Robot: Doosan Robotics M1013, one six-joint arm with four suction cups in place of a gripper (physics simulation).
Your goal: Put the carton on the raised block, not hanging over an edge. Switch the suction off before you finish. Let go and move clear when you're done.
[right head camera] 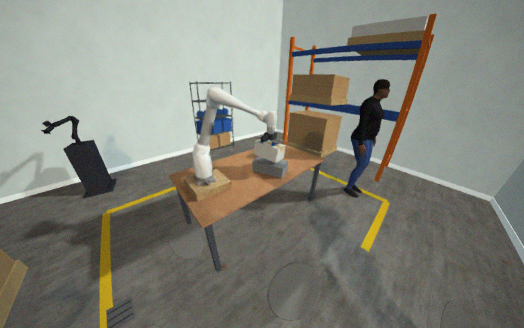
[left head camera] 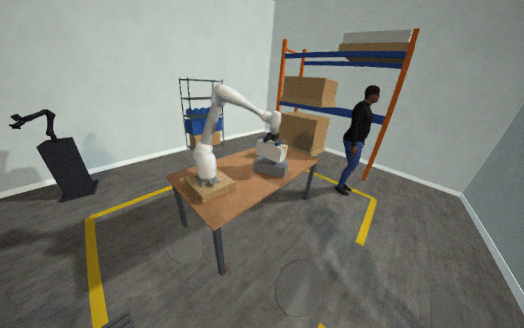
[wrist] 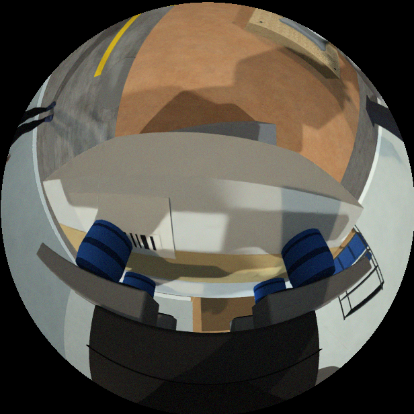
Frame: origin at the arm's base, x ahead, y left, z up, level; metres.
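Seen in the pictures: hand at its tool point: [right head camera: 269,144] [left head camera: 271,144]; arm's base at its link origin: [right head camera: 204,178] [left head camera: 207,179].
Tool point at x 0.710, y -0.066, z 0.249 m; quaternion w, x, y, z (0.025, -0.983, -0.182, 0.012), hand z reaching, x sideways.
Pixels of each thing's middle, then the offset from my tool point to it. Level surfaces: height alone.
- white carton at the middle of its body: [right head camera: 269,149] [left head camera: 271,149] dx -0.004, dy -0.008, dz -0.064 m
- grey raised block at the middle of its body: [right head camera: 270,166] [left head camera: 271,166] dx +0.021, dy -0.009, dz -0.269 m
- brown table at its surface level: dz -0.329 m
The white carton [left head camera: 271,150] [right head camera: 269,151] [wrist: 225,225] is over the grey raised block [left head camera: 270,168] [right head camera: 270,168] [wrist: 267,133]. It looks roughly level and a little turned relative to the block. Its underside is at or close above the block's top; I cannot tell if they touch. Part of the block shows past the carton's edge in the wrist view; the rest is hidden under the carton. My suction gripper [left head camera: 272,140] [right head camera: 270,140] [wrist: 206,267] has its blue cups against the carton's top and appears to hold it.
The brown table [left head camera: 225,212] [right head camera: 215,210] [wrist: 200,60] bears the block and the arm's wooden base [left head camera: 210,194] [right head camera: 206,192] [wrist: 292,42]. Large boxes [left head camera: 302,131] [right head camera: 312,131] stand behind the table's far end. A person [left head camera: 357,127] [right head camera: 369,125] stands beside the orange rack [left head camera: 411,55] [right head camera: 425,55].
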